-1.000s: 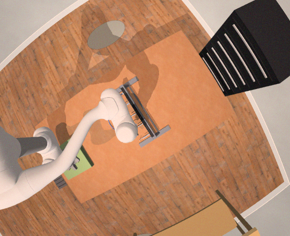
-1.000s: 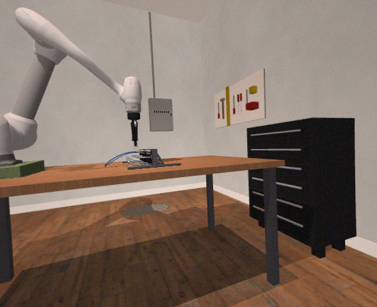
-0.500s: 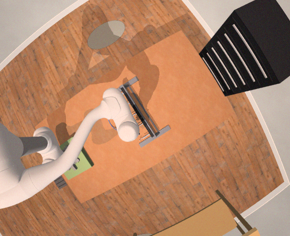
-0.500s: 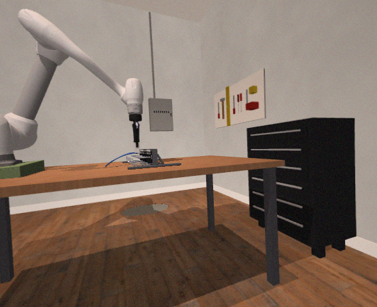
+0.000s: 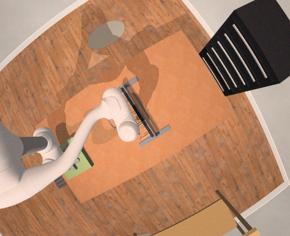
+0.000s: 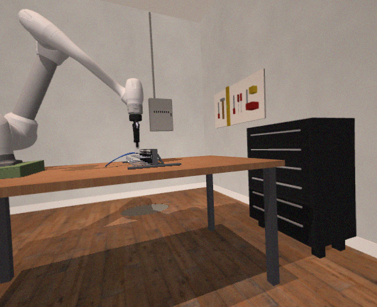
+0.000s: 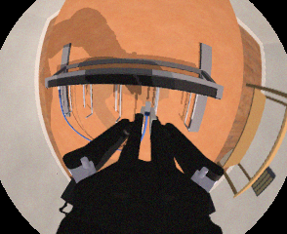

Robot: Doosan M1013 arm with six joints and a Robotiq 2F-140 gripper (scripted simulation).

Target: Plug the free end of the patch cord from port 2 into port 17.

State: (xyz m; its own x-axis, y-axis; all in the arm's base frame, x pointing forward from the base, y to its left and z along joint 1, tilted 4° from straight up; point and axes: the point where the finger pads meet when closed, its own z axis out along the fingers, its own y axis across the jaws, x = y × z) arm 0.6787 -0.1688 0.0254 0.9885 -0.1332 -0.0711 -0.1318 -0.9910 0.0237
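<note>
The pale plug lies 1 cm ahead of my hand and 3 cm below it.
</note>
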